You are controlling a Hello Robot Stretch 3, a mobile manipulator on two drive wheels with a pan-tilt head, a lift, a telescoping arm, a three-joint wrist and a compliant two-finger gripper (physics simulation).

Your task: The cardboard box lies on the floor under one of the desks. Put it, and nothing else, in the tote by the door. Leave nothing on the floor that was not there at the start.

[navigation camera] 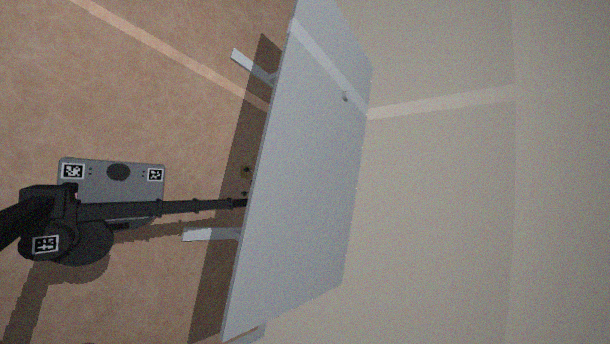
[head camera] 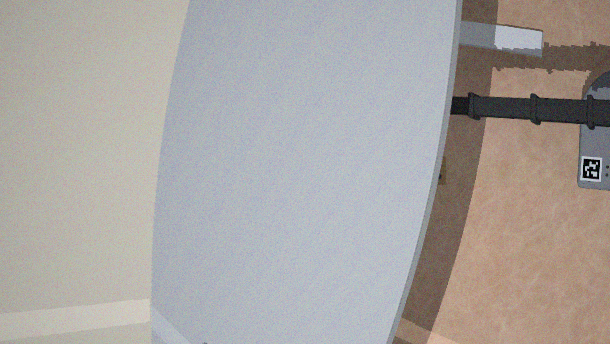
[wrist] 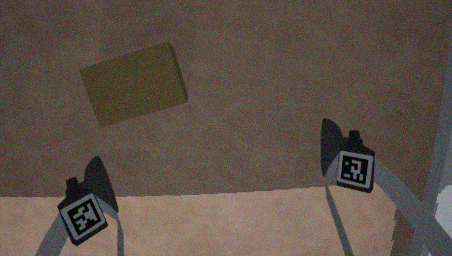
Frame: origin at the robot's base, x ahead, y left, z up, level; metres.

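Seen in the pictures: gripper, fingertip midpoint: [navigation camera: 243, 181] [wrist: 216, 157]; robot's base, origin of the base link: [navigation camera: 118, 171].
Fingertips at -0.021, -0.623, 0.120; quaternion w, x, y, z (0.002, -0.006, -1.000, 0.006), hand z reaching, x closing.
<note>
Pixels of each thing's top centre, then the offset from my fingertips to it, as dx, dy, dz. "spot": a spot on its surface instead. Level surfaces: height alone.
- cardboard box, middle of its top: [wrist: 132, 85] [head camera: 431, 170] [navigation camera: 247, 171] +0.067, -0.061, -0.070
- pale desk top, its level: dz +0.600
- desk foot, surface spot: [head camera: 520, 40] [navigation camera: 196, 234] spot: -0.351, +0.247, -0.095
The cardboard box [wrist: 134, 86], dull yellow-brown, lies on the shaded floor at the upper left of the wrist view. Small parts of the box [head camera: 443, 167] [navigation camera: 243, 175] show past the desk's edge in the head and navigation views. My gripper [wrist: 216, 157] [navigation camera: 245, 181] is open, its fingers wide apart with bare floor between them. In the wrist view the box is beyond the fingertips, nearer the left finger. The desk top hides the wrist and most of the gripper from the head and navigation cameras. The tote does not show.
The pale desk top [head camera: 300, 175] [navigation camera: 310, 150] extends over the end of my telescoping arm [head camera: 510, 108] [navigation camera: 175, 206]. A desk foot [head camera: 520, 40] [navigation camera: 197, 234] is beside the arm, and another foot [navigation camera: 245, 61] stands farther along. A wall [head camera: 75, 150] [navigation camera: 450, 200] is behind the desk.
</note>
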